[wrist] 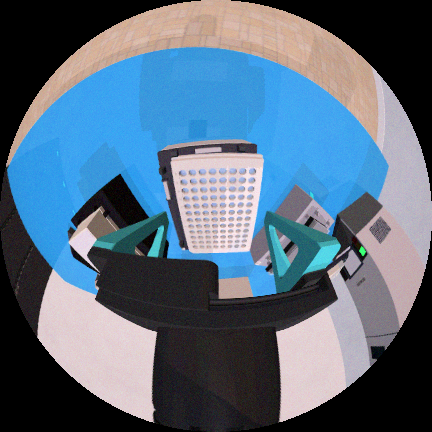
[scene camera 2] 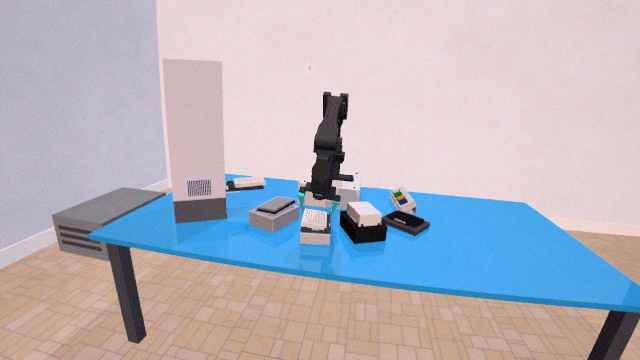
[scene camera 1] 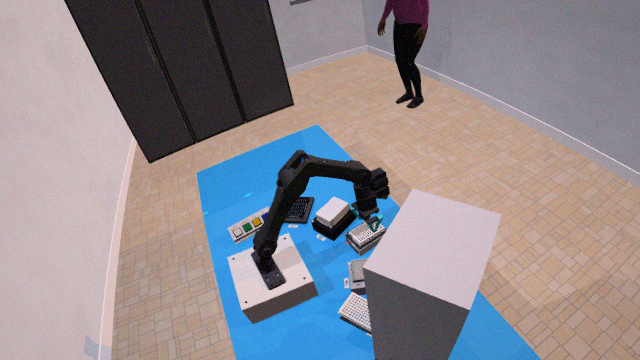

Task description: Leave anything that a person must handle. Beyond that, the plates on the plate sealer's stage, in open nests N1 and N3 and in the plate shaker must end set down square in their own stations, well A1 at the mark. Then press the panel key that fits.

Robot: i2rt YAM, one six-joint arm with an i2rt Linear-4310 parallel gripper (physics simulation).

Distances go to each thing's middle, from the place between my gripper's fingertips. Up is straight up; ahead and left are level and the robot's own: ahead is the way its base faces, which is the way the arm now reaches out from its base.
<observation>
Right now my hand is 390 mm past the button panel point(scene camera 1: 237, 231), 380 mm to the right of it and 60 mm above it.
</observation>
